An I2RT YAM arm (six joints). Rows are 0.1 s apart.
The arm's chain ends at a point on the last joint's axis. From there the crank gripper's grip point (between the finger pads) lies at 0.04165 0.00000 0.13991 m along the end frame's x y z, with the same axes.
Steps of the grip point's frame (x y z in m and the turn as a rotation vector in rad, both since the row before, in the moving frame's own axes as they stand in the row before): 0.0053 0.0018 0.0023 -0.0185 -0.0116 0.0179; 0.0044 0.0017 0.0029 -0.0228 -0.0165 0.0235; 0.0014 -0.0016 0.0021 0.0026 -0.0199 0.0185; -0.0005 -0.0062 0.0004 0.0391 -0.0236 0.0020; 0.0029 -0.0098 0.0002 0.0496 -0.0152 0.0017; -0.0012 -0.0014 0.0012 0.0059 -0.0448 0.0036; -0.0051 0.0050 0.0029 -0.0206 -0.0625 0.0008; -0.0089 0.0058 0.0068 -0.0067 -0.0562 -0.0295; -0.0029 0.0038 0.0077 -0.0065 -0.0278 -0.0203
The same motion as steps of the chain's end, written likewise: 0.0070 -0.0015 0.0019 -0.0185 -0.0116 0.0179; 0.0068 -0.0024 0.0023 -0.0228 -0.0165 0.0235; 0.0042 -0.0020 0.0013 0.0026 -0.0199 0.0185; 0.0028 -0.0008 -0.0004 0.0391 -0.0236 0.0020; 0.0050 -0.0029 -0.0002 0.0496 -0.0152 0.0017; 0.0051 -0.0007 -0.0005 0.0059 -0.0448 0.0036; 0.0037 0.0021 0.0006 -0.0206 -0.0625 0.0008; -0.0010 0.0060 0.0047 -0.0067 -0.0562 -0.0295; 0.0010 0.0037 0.0066 -0.0065 -0.0278 -0.0203
